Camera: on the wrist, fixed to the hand. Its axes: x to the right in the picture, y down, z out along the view.
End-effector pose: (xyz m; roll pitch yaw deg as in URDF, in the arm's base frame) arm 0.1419 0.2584 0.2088 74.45 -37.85 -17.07
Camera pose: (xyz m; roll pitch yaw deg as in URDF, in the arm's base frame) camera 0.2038 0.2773 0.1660 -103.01 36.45 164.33
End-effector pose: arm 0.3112 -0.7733 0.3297 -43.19 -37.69 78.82
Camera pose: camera 0.3882 -0.7748 0.3386 12.44 37.32 -103.39
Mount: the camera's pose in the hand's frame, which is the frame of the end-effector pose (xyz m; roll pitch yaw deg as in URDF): 0.0161 -0.0545 -0.0528 -29.39 -1.46 178.96
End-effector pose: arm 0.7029 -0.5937 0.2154 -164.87 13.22 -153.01
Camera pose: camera 0.6933 -0.6422 0.2752 135.33 -11.54 27.63
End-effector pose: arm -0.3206 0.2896 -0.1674 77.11 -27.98 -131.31
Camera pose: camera -0.3206 0.2301 -0.2172 -105.90 26.63 50.02
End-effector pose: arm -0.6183 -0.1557 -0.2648 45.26 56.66 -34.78
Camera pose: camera -0.6636 -0.1253 -0.3200 -75.16 -58.42 145.80
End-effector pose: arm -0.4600 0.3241 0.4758 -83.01 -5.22 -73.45
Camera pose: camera -0.5133 0.2961 0.5247 53.45 6.07 104.97
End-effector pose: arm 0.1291 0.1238 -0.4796 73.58 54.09 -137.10
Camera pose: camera 0.1860 0.1286 -0.5321 -104.58 -55.48 44.85
